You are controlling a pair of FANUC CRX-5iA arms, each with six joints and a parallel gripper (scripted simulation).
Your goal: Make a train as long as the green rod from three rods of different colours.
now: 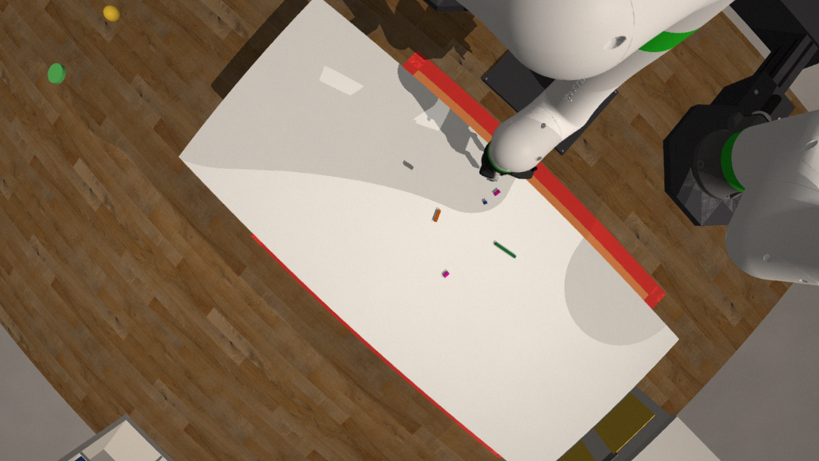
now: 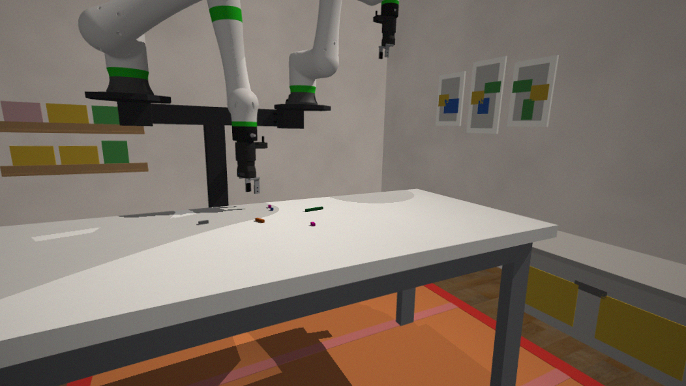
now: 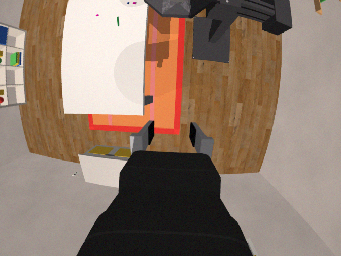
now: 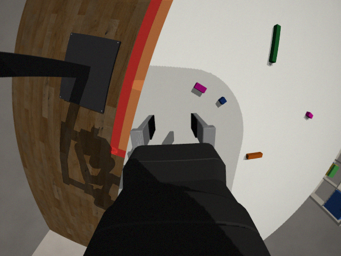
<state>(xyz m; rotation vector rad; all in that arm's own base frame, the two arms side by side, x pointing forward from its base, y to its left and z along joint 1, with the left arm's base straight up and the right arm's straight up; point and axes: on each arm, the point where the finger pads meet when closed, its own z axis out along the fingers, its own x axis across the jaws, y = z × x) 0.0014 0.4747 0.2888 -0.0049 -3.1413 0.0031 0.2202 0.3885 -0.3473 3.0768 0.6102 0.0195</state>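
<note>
The grey rod lies 14 cm ahead of my right hand, 22 cm to the right of it and 7 cm below it. From my right hand the other things lie so: green rod 16 cm ahead, 19 cm to the left, 7 cm below; then orange rod 21 cm ahead, 5 cm to the right, 7 cm below; then blue rod 8 cm ahead, 5 cm to the left, 7 cm below.
</note>
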